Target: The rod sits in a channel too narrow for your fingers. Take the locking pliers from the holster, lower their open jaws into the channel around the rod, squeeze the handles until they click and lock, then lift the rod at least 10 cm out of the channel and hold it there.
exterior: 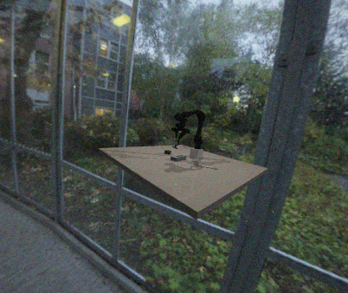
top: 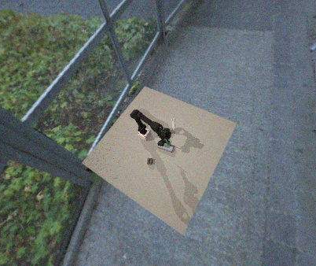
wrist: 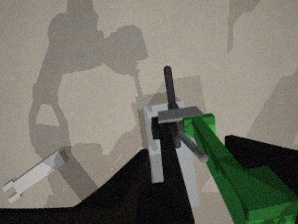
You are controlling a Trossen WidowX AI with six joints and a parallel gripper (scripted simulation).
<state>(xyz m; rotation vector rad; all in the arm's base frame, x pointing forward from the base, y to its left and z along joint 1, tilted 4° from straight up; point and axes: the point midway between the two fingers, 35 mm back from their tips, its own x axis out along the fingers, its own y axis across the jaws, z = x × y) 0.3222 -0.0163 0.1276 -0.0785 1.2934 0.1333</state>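
Now: gripper tip 30 mm short of the dark rod and 90 mm above it. From my gripper tip the other things lie so: grey block: 40 mm behind, 190 mm below; white bar: 120 mm behind, 320 mm to the left, 210 mm below; dark holster: 100 mm behind, 220 mm to the right, 200 mm below.
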